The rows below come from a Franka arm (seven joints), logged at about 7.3 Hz.
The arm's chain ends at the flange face. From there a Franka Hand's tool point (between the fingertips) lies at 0.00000 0.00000 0.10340 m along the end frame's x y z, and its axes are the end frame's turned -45 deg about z.
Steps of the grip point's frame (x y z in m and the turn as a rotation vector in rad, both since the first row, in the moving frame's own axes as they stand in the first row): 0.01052 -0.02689 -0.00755 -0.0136 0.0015 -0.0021; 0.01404 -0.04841 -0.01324 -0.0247 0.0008 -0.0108; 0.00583 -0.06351 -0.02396 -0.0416 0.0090 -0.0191; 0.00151 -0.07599 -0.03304 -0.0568 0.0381 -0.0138
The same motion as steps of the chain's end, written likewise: -0.01268 -0.02734 -0.00754 -0.0086 0.0107 -0.0021; -0.02618 -0.04590 -0.01321 -0.0169 0.0180 -0.0108; -0.04451 -0.05138 -0.02387 -0.0231 0.0358 -0.0191; -0.05961 -0.05612 -0.03280 -0.0132 0.0671 -0.0138
